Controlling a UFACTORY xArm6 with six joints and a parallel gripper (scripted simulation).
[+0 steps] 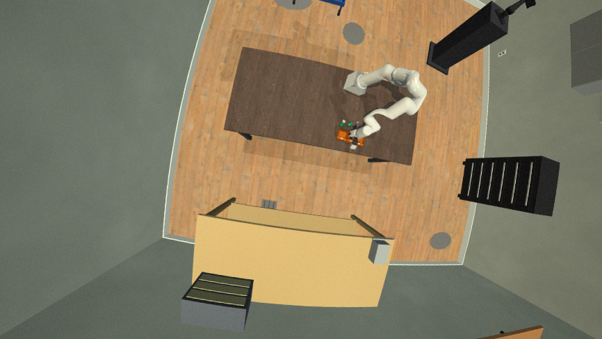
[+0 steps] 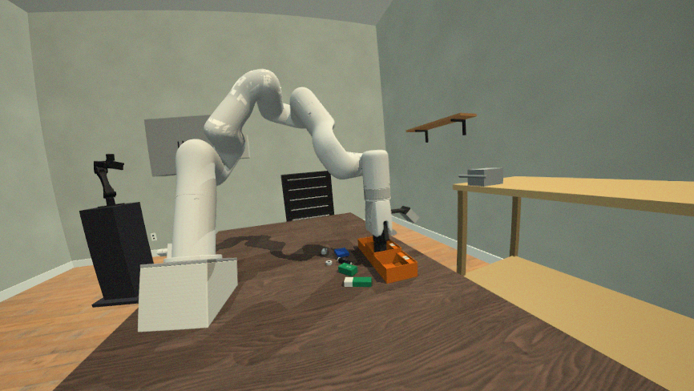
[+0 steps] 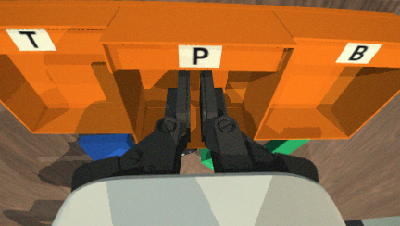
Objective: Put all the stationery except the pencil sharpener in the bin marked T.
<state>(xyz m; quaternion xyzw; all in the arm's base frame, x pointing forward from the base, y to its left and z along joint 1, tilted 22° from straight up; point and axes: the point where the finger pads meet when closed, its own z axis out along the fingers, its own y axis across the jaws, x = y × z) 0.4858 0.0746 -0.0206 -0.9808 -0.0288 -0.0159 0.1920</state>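
My hand is 10 mm short of the orange bin and 10 mm above it. The rest, counted from my hand: blue block 110 mm behind, 90 mm to the left, 30 mm below; green 9V battery 120 mm behind, 30 mm to the right, 30 mm below; black cylinder 110 mm behind, 10 mm to the left, 30 mm below.
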